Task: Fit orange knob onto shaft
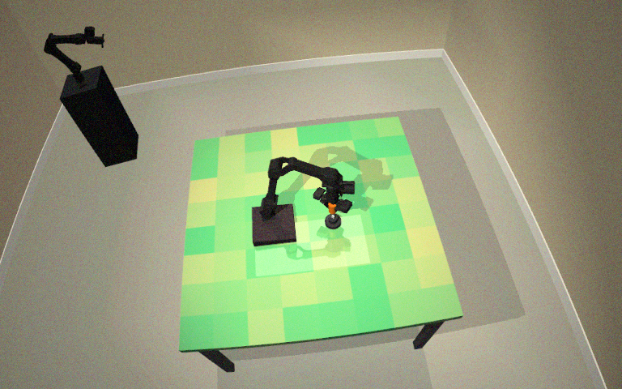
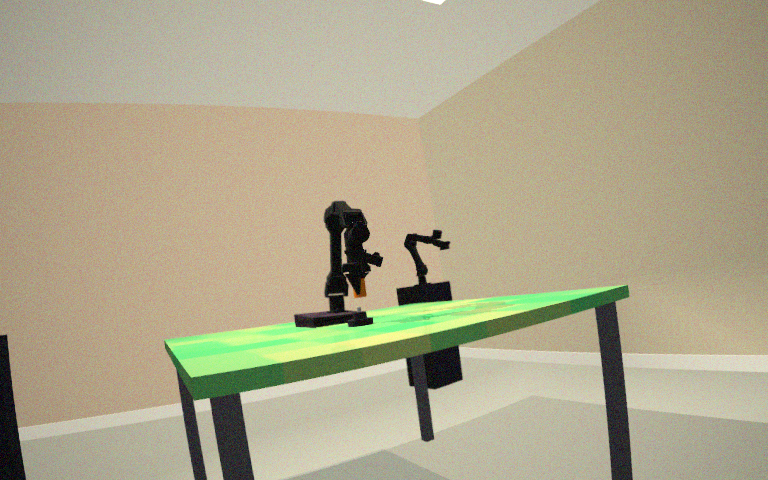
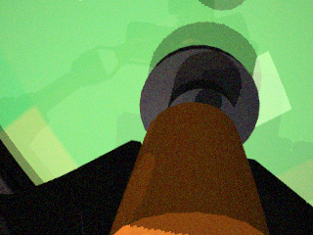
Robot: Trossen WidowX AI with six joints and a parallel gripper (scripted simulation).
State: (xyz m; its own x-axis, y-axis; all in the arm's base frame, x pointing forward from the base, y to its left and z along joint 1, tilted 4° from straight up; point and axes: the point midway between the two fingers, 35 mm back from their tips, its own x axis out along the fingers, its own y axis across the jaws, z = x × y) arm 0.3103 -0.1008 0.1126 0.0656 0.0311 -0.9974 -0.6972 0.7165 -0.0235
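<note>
My gripper tip is now 70 mm above the round dark pedestal and 10 mm to the left of it. Round my gripper tip: orange knob (30 mm above).
</note>
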